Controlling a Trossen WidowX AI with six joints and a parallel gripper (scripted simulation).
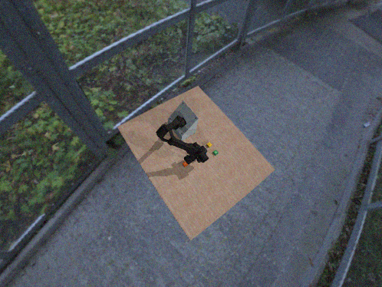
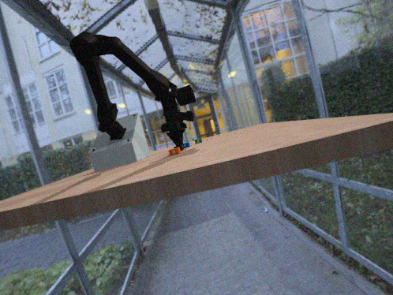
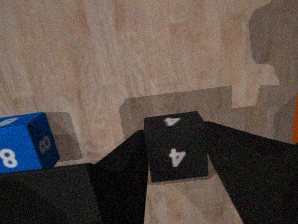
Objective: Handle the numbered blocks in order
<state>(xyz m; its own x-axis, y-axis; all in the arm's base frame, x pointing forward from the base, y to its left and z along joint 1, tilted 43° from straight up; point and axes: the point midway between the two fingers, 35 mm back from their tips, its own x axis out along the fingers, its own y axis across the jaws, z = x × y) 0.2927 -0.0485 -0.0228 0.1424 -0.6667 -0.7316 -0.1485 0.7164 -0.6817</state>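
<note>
The black block lies 10 mm behind my gripper tip. From my gripper tip the other things lie so: blue block 90 mm to the left, 10 mm behind; then yellow block 170 mm to the left, 60 mm behind; then orange block 90 mm to the right, 10 mm ahead.
</note>
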